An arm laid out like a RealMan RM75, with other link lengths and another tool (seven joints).
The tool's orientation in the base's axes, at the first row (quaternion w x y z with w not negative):
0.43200, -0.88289, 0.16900, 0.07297
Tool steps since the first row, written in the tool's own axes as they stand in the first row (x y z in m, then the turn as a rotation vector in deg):
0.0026, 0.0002, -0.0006, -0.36, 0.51, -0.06
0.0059, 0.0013, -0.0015, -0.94, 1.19, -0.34
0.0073, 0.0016, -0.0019, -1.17, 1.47, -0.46
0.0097, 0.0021, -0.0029, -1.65, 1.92, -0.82
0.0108, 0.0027, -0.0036, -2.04, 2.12, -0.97
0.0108, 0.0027, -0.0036, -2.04, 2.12, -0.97
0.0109, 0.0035, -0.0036, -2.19, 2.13, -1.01
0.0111, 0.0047, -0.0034, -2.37, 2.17, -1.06
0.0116, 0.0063, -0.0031, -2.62, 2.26, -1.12
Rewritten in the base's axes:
0.0023, -0.0012, -0.0005, -0.52, -0.25, -0.24
0.0050, -0.0033, -0.0017, -1.31, -0.72, -0.41
0.0062, -0.0041, -0.0020, -1.63, -0.92, -0.48
0.0082, -0.0058, -0.0024, -2.25, -1.35, -0.46
0.0090, -0.0069, -0.0027, -2.68, -1.49, -0.41
0.0090, -0.0069, -0.0027, -2.68, -1.49, -0.41
0.0088, -0.0074, -0.0034, -2.83, -1.49, -0.35
0.0086, -0.0080, -0.0044, -3.01, -1.51, -0.30
0.0085, -0.0088, -0.0059, -3.28, -1.55, -0.26

